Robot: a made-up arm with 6 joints.
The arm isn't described. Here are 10 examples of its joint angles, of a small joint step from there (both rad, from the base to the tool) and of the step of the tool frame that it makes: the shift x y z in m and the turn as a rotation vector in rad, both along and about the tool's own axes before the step.
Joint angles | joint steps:
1: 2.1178 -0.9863 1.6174 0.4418 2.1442 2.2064 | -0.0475 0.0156 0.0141 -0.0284 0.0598 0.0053
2: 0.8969 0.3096 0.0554 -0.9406 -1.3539 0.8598 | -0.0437 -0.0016 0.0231 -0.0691 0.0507 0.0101
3: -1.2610 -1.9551 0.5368 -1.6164 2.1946 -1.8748 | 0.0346 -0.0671 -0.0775 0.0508 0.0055 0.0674
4: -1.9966 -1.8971 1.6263 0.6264 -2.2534 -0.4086 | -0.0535 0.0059 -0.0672 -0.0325 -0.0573 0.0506
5: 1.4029 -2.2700 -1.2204 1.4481 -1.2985 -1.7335 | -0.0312 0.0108 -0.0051 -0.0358 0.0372 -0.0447
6: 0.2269 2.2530 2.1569 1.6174 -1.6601 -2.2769 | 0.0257 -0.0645 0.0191 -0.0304 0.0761 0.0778
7: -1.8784 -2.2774 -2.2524 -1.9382 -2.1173 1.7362 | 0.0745 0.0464 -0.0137 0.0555 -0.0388 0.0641
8: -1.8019 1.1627 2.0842 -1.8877 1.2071 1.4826 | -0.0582 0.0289 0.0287 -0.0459 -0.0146 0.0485
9: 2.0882 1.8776 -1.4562 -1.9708 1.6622 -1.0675 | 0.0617 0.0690 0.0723 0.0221 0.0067 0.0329
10: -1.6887 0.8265 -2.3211 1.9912 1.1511 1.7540 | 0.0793 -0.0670 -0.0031 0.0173 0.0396 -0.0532
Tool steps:
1: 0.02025 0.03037 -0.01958 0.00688 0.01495 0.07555
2: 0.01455 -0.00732 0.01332 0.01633 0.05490 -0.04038
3: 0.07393 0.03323 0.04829 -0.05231 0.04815 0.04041
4: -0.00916 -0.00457 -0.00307 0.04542 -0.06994 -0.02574
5: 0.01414 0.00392 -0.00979 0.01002 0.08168 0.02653
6: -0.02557 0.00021 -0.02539 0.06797 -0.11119 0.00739
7: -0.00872 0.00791 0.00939 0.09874 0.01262 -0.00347
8: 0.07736 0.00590 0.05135 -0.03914 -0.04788 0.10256
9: 0.01164 -0.00317 -0.12075 0.13410 -0.08510 0.02340
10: -0.00741 -0.03052 -0.01450 0.06323 0.03460 -0.00969
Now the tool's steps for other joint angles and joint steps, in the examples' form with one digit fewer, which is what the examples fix.
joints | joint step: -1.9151 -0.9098 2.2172 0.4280 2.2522 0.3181 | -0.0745 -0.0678 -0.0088 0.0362 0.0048 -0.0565
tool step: 0.0539 -0.0296 -0.0968 0.0874 0.1535 -0.0017
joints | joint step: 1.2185 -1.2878 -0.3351 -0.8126 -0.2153 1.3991 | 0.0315 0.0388 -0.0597 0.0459 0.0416 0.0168
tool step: -0.0847 0.0686 0.0473 -0.1047 -0.1090 -0.0310
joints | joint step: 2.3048 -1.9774 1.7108 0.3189 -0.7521 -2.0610 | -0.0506 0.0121 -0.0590 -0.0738 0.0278 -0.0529
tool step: 0.0451 0.0223 -0.0430 0.0659 0.0964 0.1202
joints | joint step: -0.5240 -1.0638 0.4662 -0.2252 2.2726 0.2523 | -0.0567 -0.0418 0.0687 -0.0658 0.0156 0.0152
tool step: 0.0593 0.0767 0.0345 -0.0638 -0.0475 0.1121
